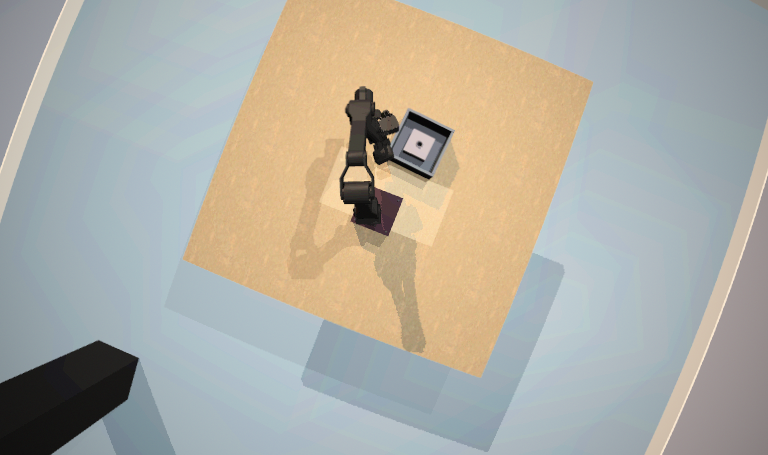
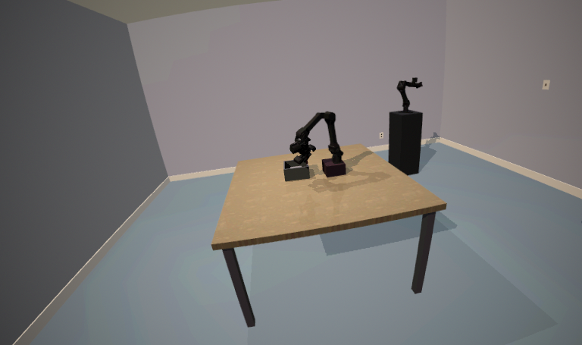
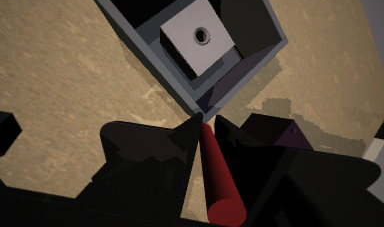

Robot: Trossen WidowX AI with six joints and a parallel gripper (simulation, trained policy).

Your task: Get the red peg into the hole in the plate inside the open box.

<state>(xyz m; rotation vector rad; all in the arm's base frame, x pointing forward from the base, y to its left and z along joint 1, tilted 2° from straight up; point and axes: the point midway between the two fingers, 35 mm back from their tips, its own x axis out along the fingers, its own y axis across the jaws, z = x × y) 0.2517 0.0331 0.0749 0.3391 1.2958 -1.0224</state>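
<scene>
My gripper tip is now 100 mm to the left of the plate, 90 mm above it and 60 mm short of it. From my gripper tip the other things lie so: red peg: 30 mm above, 20 mm to the left; grey box: 110 mm below, 100 mm to the right, 60 mm ahead.
</scene>
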